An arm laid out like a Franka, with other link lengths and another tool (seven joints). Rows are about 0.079 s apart.
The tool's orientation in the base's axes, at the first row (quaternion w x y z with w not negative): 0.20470, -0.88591, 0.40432, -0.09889
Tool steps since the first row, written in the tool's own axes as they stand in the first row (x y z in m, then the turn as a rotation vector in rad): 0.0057, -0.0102, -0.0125, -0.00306, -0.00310, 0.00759; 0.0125, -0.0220, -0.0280, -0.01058, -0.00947, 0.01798; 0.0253, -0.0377, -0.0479, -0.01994, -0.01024, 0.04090; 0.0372, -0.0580, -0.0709, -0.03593, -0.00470, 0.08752; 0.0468, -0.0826, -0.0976, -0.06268, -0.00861, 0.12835; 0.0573, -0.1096, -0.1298, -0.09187, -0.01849, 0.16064; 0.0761, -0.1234, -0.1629, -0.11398, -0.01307, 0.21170; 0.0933, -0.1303, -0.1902, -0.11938, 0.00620, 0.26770; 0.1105, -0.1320, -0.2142, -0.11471, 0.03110, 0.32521; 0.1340, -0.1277, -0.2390, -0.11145, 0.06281, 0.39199; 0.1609, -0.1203, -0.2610, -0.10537, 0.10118, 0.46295
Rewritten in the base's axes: 0.0064, -0.0018, 0.0158, 0.00268, 0.00629, -0.00546; 0.0135, -0.0044, 0.0350, 0.00561, 0.01867, -0.01203; 0.0257, -0.0105, 0.0599, 0.00783, 0.03269, -0.03233; 0.0394, -0.0140, 0.0896, 0.00952, 0.05471, -0.07674; 0.0532, -0.0143, 0.1245, 0.00859, 0.08880, -0.11188; 0.0673, -0.0155, 0.1655, 0.00720, 0.12585, -0.13674; 0.0776, -0.0309, 0.2014, 0.00649, 0.15382, -0.18514; 0.0842, -0.0476, 0.2291, 0.00901, 0.16239, -0.24393; 0.0884, -0.0664, 0.2516, 0.01483, 0.16044, -0.30647; 0.0924, -0.0937, 0.2721, 0.01828, 0.15817, -0.38036; 0.0975, -0.1247, 0.2888, 0.02050, 0.15102, -0.46091
